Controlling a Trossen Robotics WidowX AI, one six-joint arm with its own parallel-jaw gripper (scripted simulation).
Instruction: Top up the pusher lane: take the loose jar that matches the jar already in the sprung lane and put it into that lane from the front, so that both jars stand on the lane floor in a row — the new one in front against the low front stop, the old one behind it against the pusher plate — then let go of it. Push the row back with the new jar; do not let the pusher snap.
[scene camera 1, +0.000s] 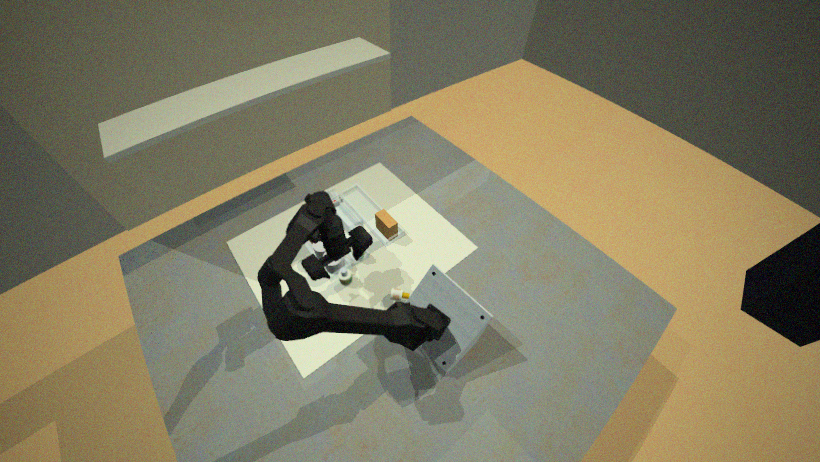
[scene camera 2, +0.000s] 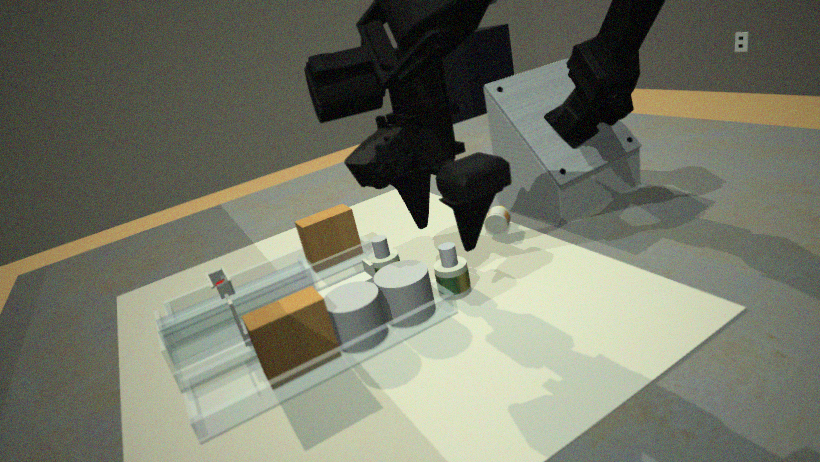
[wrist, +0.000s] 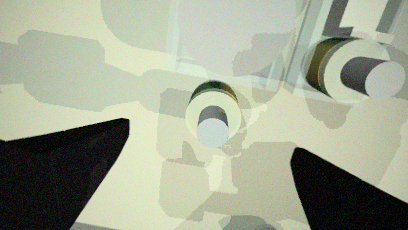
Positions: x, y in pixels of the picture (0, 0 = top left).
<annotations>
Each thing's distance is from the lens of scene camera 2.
gripper (scene camera 2: 445, 238): 56 cm
brown box (scene camera 2: 294, 330): 50 cm
brown box (scene camera 2: 326, 233): 70 cm
</annotations>
